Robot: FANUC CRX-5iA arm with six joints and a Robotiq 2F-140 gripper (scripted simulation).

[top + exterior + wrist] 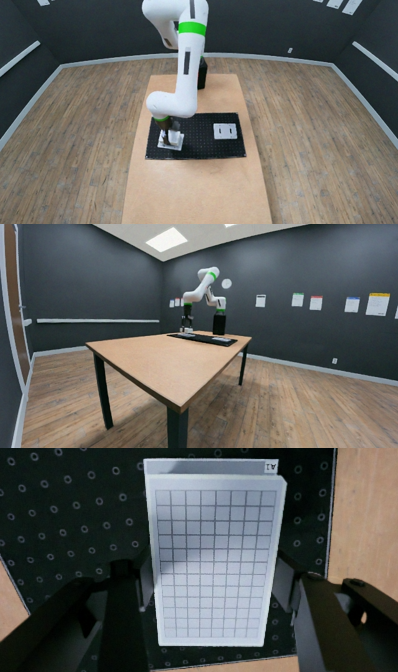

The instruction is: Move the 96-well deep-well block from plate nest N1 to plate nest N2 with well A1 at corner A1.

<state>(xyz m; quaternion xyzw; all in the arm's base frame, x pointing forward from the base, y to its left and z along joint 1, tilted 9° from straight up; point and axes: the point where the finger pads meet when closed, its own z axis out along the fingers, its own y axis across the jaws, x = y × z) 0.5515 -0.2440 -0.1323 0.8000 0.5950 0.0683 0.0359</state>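
Now: the plate nest N2 40 cm to the left of my hand, 6 cm below it and 1 cm behind it. The rest, counted from my hand: A1 label (46 cm to the left, 6 cm below, 5 cm ahead); 96-well deep-well block (1 cm below); plate nest N1 (6 cm below).
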